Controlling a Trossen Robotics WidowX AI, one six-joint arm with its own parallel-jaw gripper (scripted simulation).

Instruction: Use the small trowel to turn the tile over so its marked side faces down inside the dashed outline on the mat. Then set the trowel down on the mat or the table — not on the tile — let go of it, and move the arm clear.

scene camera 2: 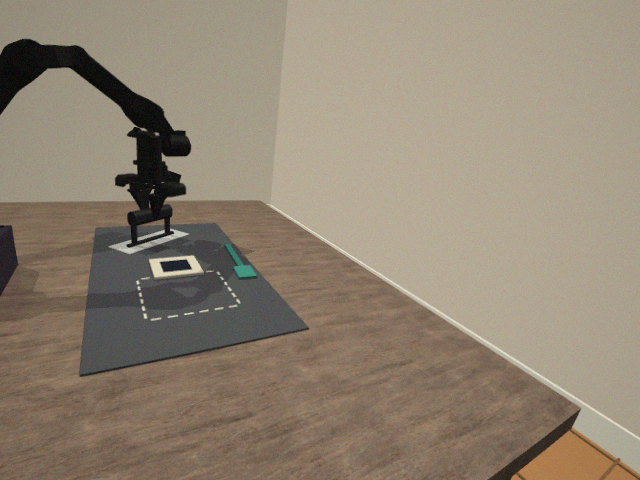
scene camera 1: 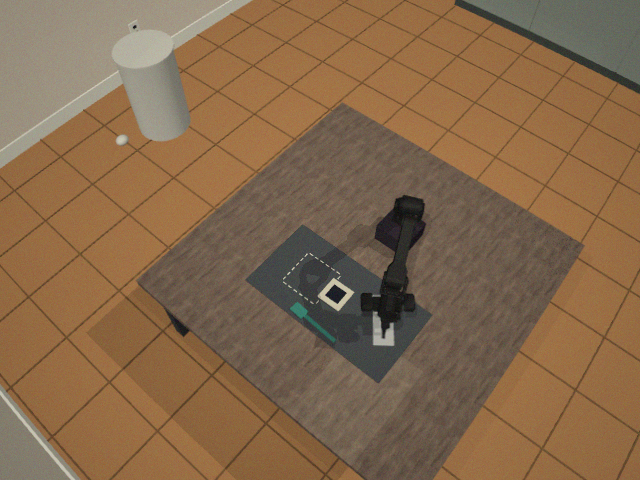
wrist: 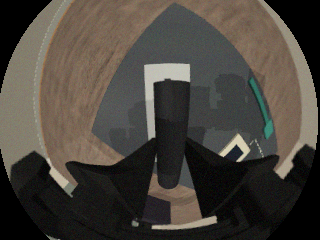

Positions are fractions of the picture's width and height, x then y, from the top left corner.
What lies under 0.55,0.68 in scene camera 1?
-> A grey mat.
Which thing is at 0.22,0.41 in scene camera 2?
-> The gripper.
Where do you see a tile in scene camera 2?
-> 0.27,0.56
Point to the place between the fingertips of the gripper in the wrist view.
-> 0.53,0.59
